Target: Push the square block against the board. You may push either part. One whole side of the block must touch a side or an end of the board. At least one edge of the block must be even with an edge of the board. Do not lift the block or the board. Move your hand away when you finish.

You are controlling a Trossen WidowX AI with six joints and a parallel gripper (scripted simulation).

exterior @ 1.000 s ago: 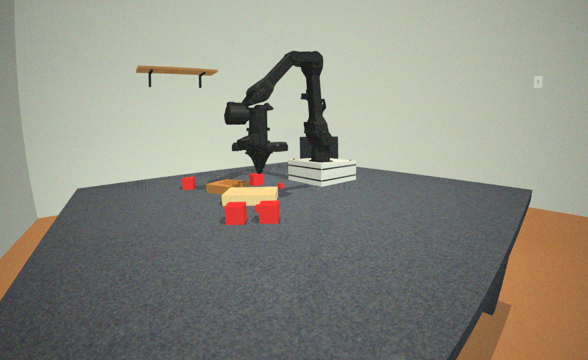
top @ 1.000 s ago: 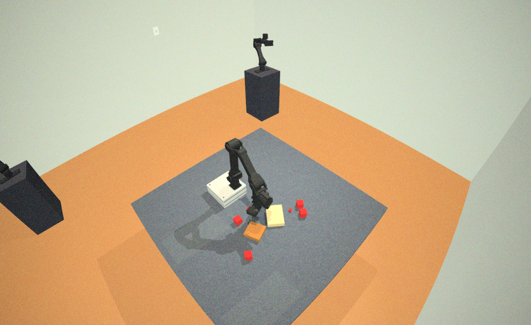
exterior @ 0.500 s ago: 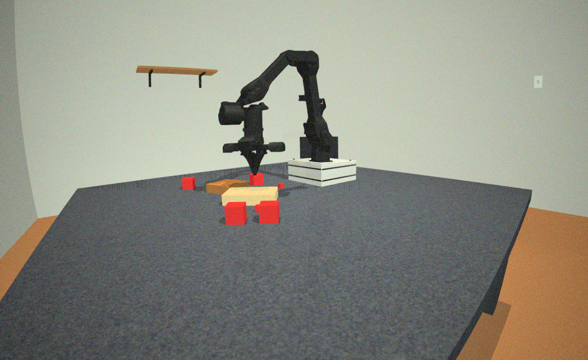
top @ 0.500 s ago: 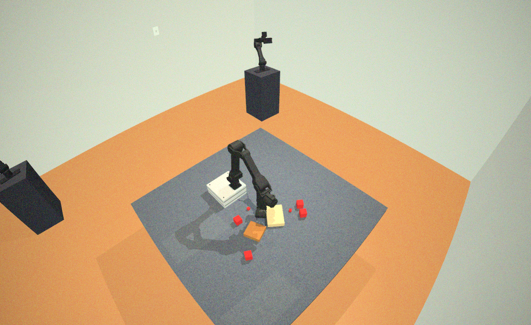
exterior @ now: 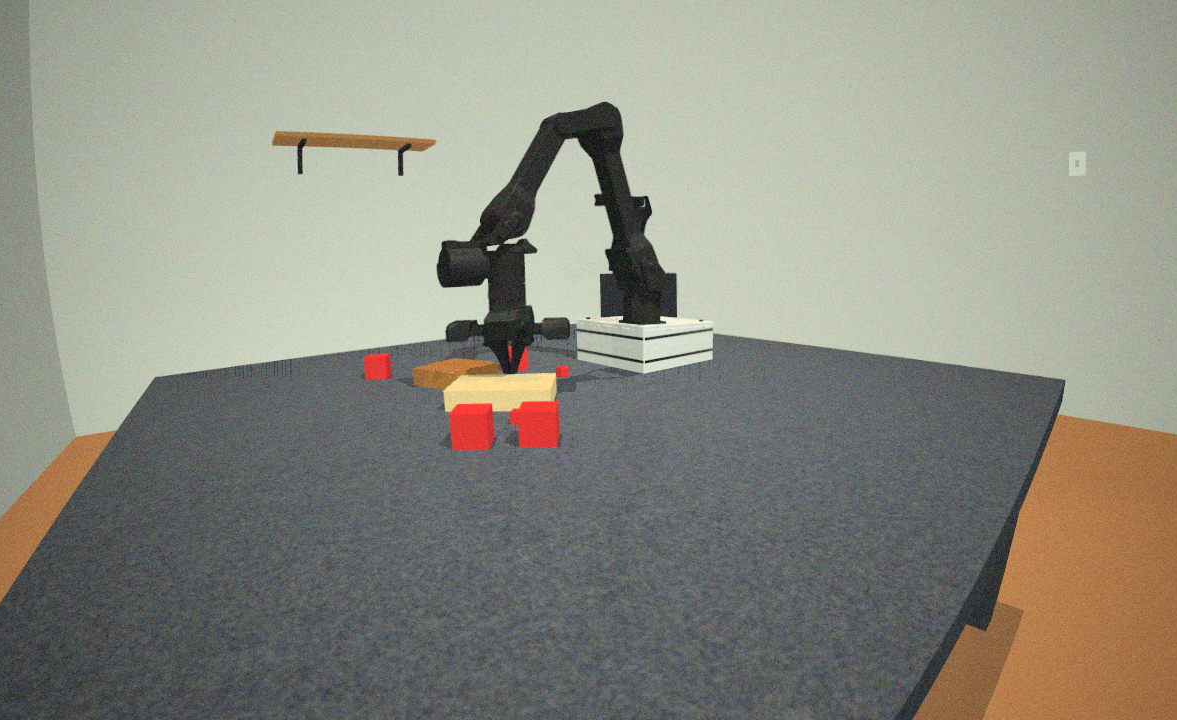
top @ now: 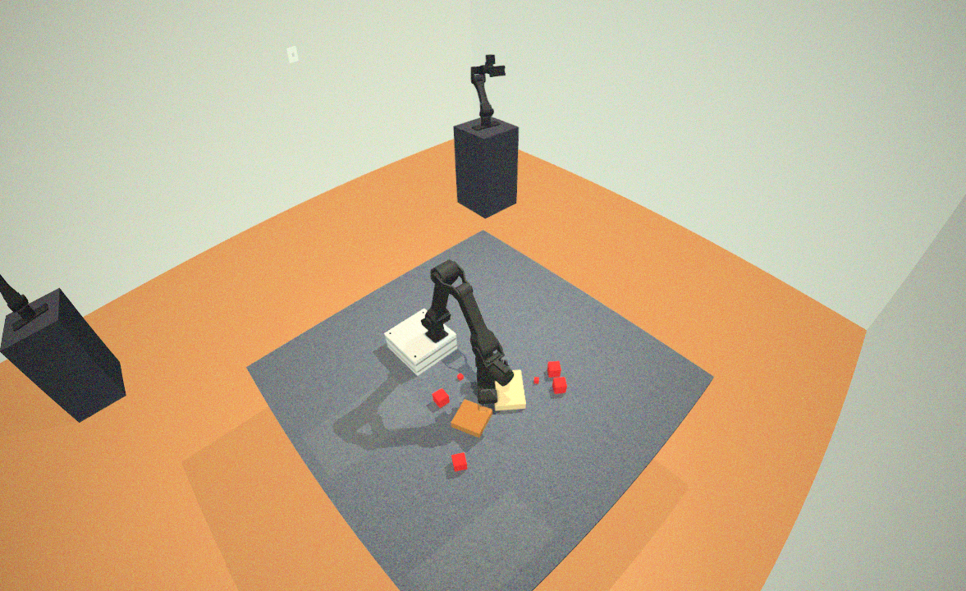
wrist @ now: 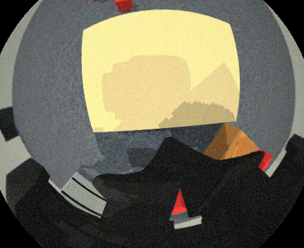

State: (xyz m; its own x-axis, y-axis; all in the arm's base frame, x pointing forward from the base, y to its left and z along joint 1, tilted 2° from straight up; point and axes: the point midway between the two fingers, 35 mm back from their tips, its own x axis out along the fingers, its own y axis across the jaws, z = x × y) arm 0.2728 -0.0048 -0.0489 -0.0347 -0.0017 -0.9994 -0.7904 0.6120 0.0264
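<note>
The cream board lies 60 mm to the left of my gripper tip, 50 mm ahead of it and 10 mm above it. Round my gripper tip: square block 110 mm to the right, 50 mm ahead, 10 mm above.
</note>
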